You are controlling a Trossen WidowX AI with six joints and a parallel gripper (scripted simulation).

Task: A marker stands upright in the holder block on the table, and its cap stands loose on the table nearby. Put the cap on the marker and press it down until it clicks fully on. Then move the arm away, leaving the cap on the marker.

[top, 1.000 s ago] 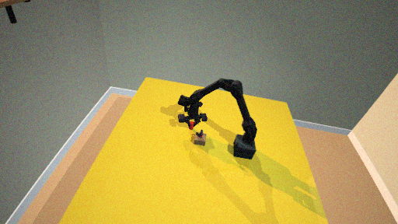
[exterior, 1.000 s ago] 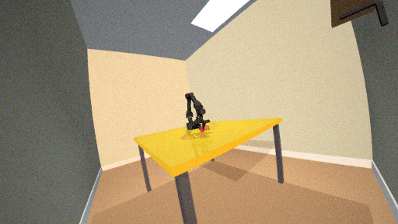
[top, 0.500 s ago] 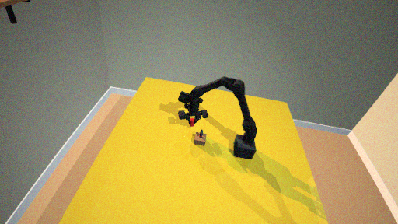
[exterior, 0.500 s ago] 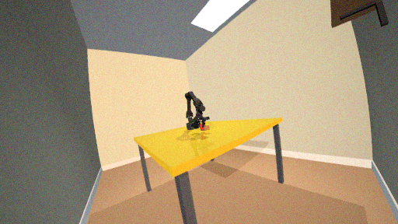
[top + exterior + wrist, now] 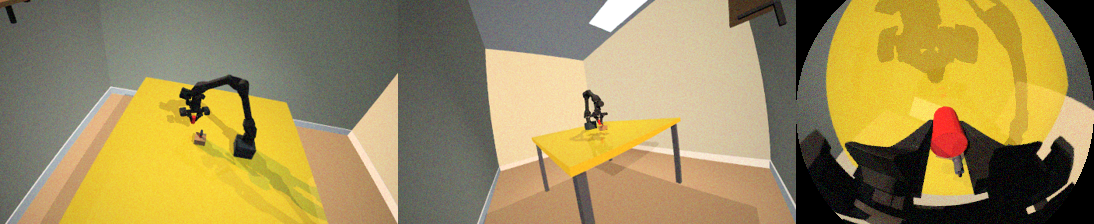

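Now: the holder block 80 mm behind my gripper tip, 70 mm to the left of it and 60 mm below it. The rest, counted from my gripper tip: marker cap 10 mm above.
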